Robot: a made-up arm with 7 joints.
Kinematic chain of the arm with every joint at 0, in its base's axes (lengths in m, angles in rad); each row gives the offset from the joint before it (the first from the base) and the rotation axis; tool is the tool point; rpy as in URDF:
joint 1: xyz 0 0 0.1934 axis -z
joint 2: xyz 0 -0.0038 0.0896 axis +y
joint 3: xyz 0 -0.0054 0.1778 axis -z
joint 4: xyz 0 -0.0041 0.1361 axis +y
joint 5: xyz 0 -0.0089 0.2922 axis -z
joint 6: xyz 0 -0.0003 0.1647 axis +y
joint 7: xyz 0 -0.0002 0.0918 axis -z
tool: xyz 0 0 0 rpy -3.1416 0 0
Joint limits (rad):
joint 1: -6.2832..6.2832
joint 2: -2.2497..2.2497
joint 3: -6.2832..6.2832
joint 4: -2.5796..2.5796
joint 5: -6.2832..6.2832
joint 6: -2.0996..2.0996
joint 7: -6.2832..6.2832
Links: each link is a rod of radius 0.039 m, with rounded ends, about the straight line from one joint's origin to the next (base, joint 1, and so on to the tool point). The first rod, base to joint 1, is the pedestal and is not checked.
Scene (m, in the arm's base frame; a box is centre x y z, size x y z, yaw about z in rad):
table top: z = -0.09
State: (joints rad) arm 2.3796 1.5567 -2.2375 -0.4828 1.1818 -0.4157 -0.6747
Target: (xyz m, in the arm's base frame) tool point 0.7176 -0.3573 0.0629
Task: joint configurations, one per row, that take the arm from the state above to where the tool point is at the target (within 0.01 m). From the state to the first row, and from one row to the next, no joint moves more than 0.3 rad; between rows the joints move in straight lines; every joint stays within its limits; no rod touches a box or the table.
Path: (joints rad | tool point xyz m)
1: 2.1099 1.6260 -2.1825 -0.3152 1.1872 -0.3924 -0.6747 | -0.5648 -0.6161 0.1496
2: 1.8403 1.6954 -2.1276 -0.1477 1.1925 -0.3691 -0.6747 | -0.3165 -0.7818 0.1439
3: 1.5706 1.7647 -2.0726 0.0199 1.1979 -0.3458 -0.6747 | -0.0175 -0.8438 0.1309
4: 1.3010 1.8340 -2.0177 0.1874 1.2032 -0.3226 -0.6747 | 0.2865 -0.7867 0.1117
5: 1.0313 1.9033 -1.9627 0.3550 1.2086 -0.2993 -0.6747 | 0.5462 -0.6156 0.0883
6: 0.7617 1.9727 -1.9077 0.5225 1.2139 -0.2760 -0.6747 | 0.7176 -0.3573 0.0629

